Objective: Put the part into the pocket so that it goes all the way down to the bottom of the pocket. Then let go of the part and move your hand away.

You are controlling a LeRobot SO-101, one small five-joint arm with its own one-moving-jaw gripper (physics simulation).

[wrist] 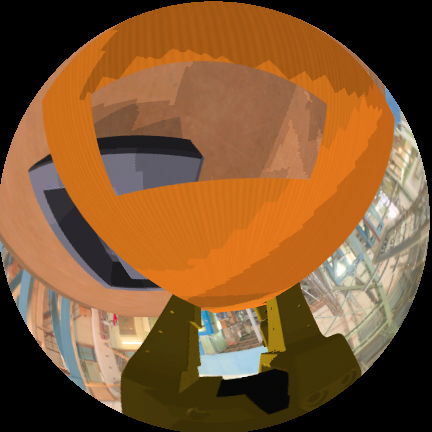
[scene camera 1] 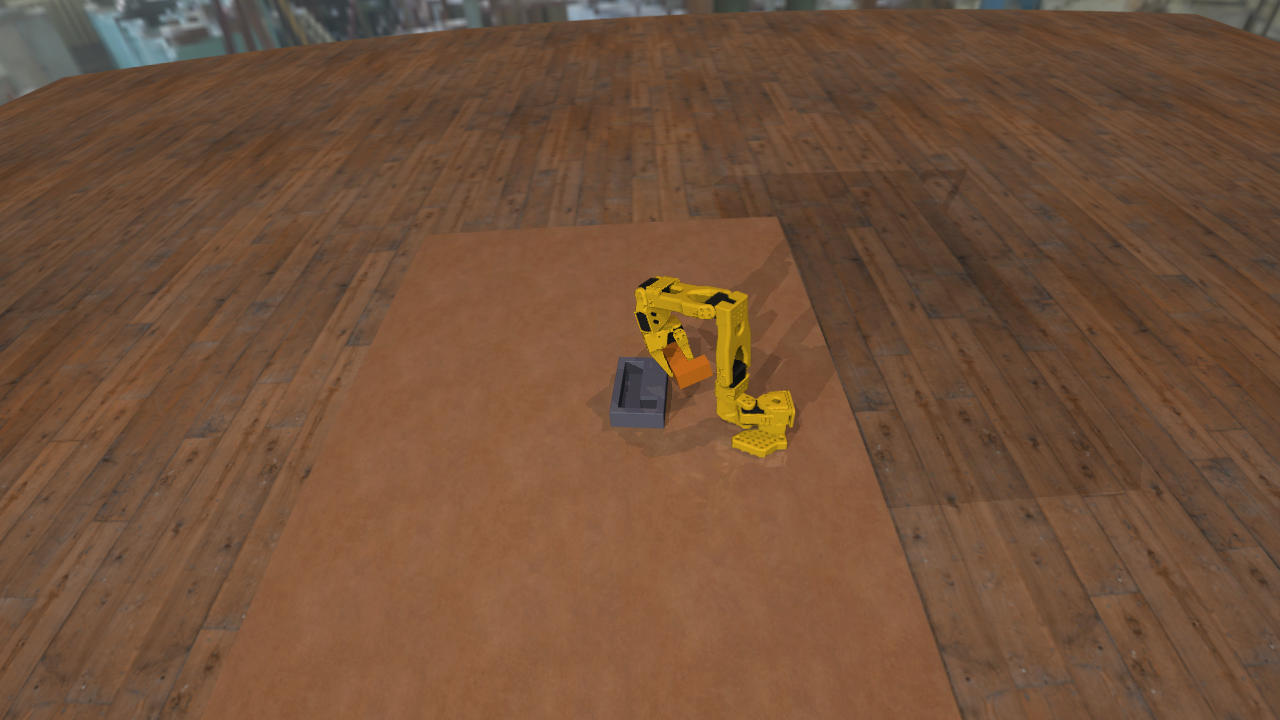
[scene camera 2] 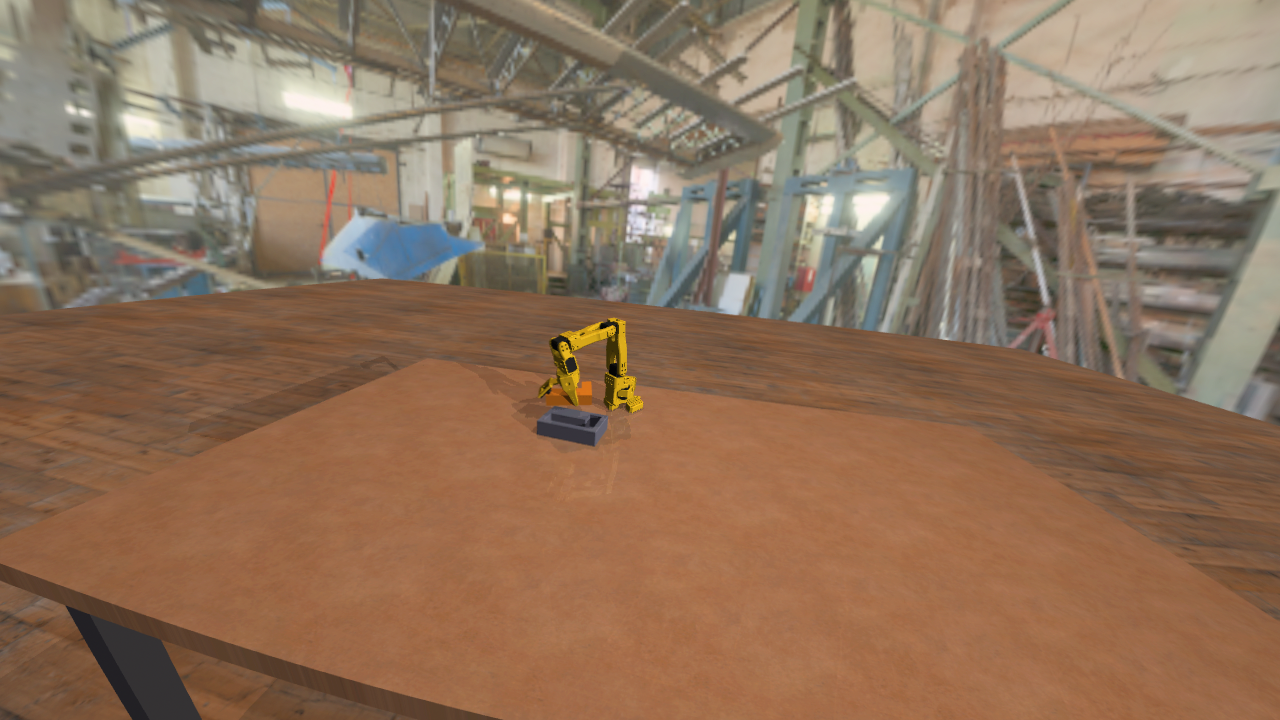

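Where they show: hand, tool point: (scene camera 1: 672, 374) (scene camera 2: 576, 403); arm's base, link origin: (scene camera 1: 744, 431) (scene camera 2: 622, 407).
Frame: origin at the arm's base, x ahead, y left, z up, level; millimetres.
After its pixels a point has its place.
The orange part (scene camera 1: 693, 374) {x 81, y -70, z 69 mm} (scene camera 2: 585, 390) {x 95, y -82, z 77 mm} (wrist: 215, 215) is a thick piece with an opening through which the table and part of the grey block show in the wrist view. My gripper (scene camera 1: 680, 366) {x 114, y -98, z 46 mm} (scene camera 2: 560, 399) {x 114, y -98, z 46 mm} (wrist: 235, 300) is shut on the part and holds it apart from the block, on the side towards the arm's base. The part looks turned and tilted relative to the block. The dark grey block (scene camera 1: 637, 419) {x 177, y -19, z 21 mm} (scene camera 2: 568, 434) {x 216, y -86, z 17 mm} (wrist: 165, 170) stands on the table; its pocket is a recess with a raised piece inside. The part is outside the pocket. Its underside is hidden.
The yellow arm's base (scene camera 1: 759, 440) {x -17, y 35, z 17 mm} (scene camera 2: 623, 394) {x 14, y 3, z 46 mm} stands on the brown table top (scene camera 1: 447, 537) {x 460, y 182, z 0 mm} (scene camera 2: 716, 555) {x 480, y 220, z 0 mm}, close to the part and the block. The upper arm rises beside the held part. A dark table leg (scene camera 2: 134, 662) shows under the table's edge.
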